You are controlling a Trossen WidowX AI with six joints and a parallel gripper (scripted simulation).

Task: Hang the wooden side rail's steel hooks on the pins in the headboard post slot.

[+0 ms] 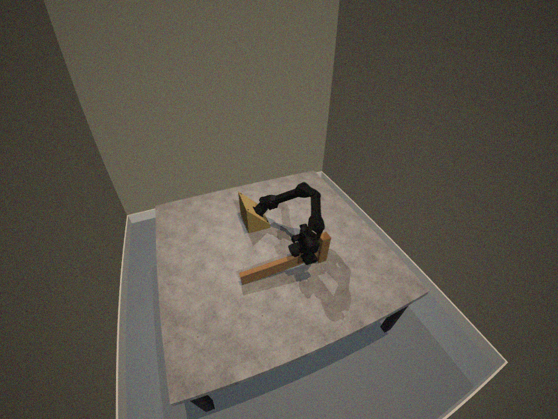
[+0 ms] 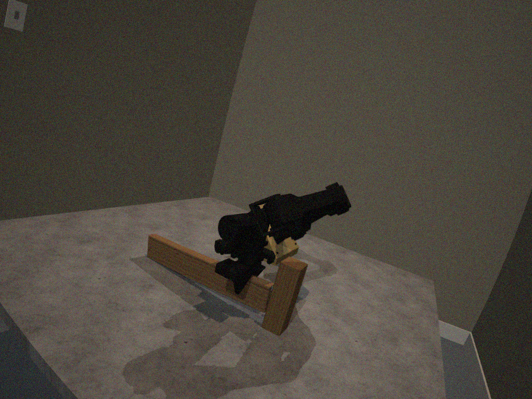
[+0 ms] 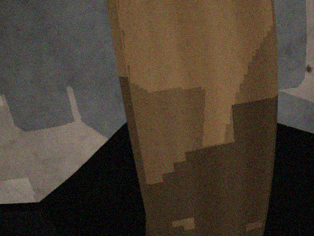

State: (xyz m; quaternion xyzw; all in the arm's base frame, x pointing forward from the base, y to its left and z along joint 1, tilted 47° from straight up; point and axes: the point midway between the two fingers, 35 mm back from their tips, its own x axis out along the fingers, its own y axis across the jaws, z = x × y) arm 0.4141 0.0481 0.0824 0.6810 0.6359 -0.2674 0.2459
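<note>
Right now the headboard post is 10 mm ahead of my gripper tip, 110 mm to the left of it and 40 mm above it.
</note>
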